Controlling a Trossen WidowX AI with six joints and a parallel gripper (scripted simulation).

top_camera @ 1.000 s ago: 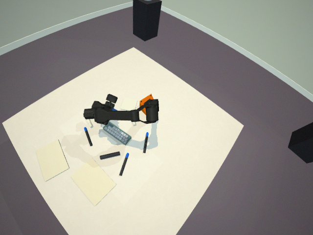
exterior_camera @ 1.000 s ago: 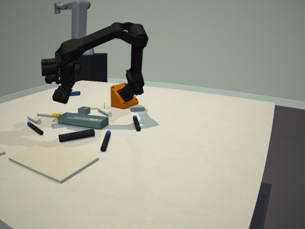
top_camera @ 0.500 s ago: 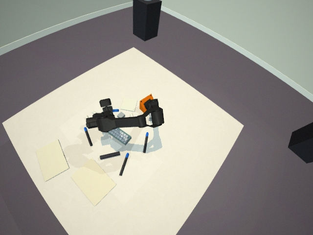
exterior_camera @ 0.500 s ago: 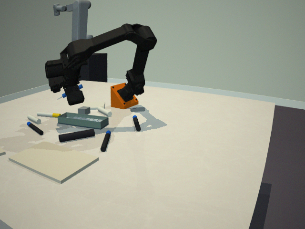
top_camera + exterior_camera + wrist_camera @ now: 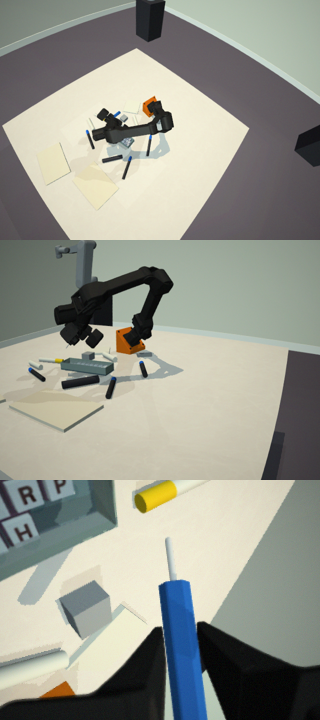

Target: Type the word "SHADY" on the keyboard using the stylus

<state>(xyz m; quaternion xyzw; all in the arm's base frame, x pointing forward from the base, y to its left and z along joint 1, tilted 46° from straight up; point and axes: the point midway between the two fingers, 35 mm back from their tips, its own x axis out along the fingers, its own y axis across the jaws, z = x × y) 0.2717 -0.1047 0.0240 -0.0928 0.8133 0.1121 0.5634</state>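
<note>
My gripper tip is 30 mm short of the grey stylus tip, 30 mm above it and 20 mm to the left of it. From my gripper tip the other things lie so: blue stylus 10 mm below, 10 mm ahead; then yellow-tipped white pen 100 mm to the right, 100 mm below, 40 mm ahead; then grey cube 90 mm below, 70 mm behind.
</note>
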